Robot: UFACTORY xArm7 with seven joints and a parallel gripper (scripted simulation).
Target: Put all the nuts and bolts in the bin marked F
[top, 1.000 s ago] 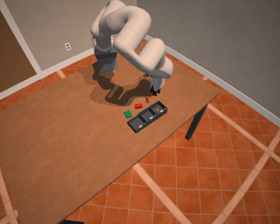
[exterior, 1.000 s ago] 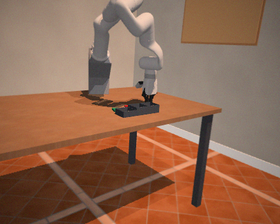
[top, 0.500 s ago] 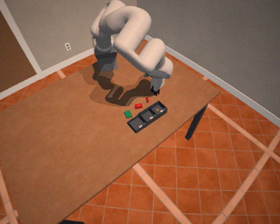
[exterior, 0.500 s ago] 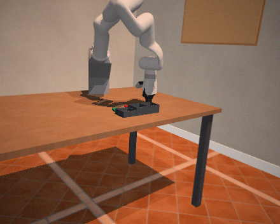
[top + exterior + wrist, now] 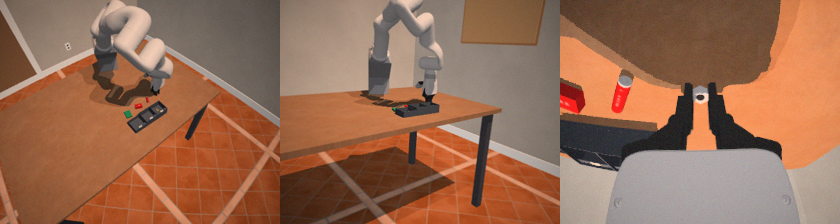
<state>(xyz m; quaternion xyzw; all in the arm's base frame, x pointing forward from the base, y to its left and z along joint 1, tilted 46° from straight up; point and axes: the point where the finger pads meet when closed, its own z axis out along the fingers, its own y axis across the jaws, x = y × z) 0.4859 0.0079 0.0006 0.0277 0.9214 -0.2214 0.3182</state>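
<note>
Right now the silver nut is 2 cm below my hand. From my hand the other things lie so: brass nut 13 cm to the right, 7 cm ahead, 1 cm below; then red cylinder 8 cm to the right, 3 cm behind, 2 cm below; then red block 17 cm to the right, 6 cm behind, 1 cm below.
</note>
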